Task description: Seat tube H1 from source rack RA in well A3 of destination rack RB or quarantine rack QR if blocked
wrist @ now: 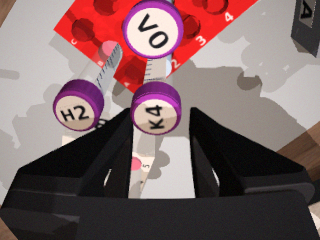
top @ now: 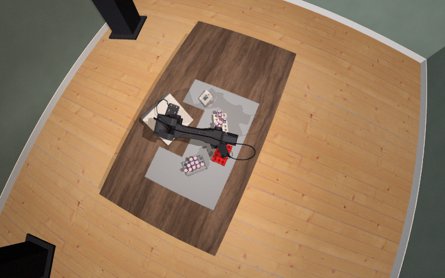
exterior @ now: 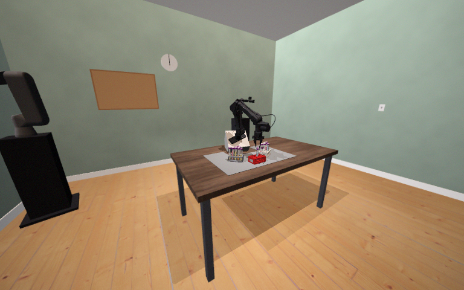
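My hand is 140 mm past the tube H1, 160 mm to the left of it and 60 mm above it. Round my hand: red rack QR: 20 mm ahead, 40 mm to the right, 100 mm below; grey rack RA: 130 mm behind, 140 mm to the right, 100 mm below; white rack RB: 20 mm behind, 150 mm to the left, 100 mm below.
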